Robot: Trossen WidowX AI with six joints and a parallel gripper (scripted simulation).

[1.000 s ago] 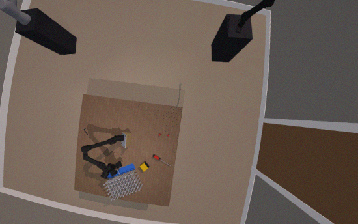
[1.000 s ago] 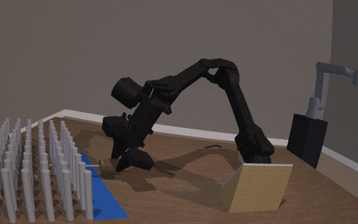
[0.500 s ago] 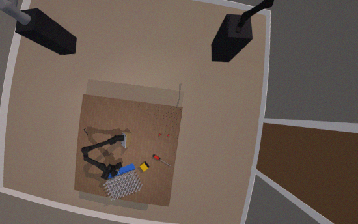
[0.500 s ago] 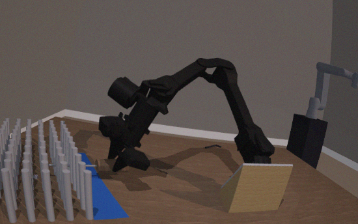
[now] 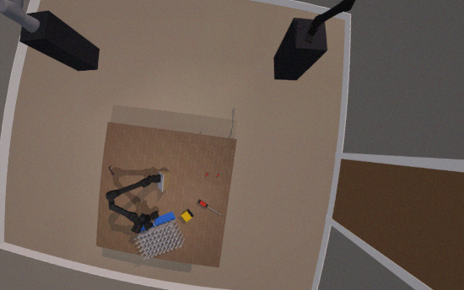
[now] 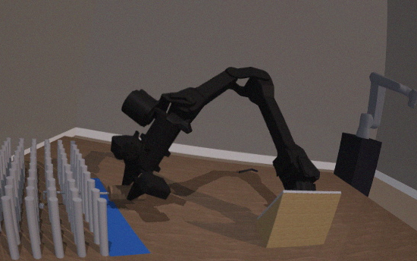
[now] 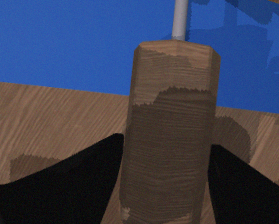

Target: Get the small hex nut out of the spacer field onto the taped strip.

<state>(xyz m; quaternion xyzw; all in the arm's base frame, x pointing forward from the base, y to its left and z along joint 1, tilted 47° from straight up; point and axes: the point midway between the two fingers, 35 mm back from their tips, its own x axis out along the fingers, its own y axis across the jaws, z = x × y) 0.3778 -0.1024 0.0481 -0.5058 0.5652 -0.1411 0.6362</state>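
Right now the blue taped strip is 6 cm ahead of my gripper tip, 3 cm to the left of it and 4 cm below it. Round my gripper tip: yellow block 3 cm behind, 34 cm to the left, 1 cm below; then small hex nut 20 cm ahead, 9 cm to the left, 3 cm below; then wooden-handled rod tool 10 cm ahead, 4 cm to the left.
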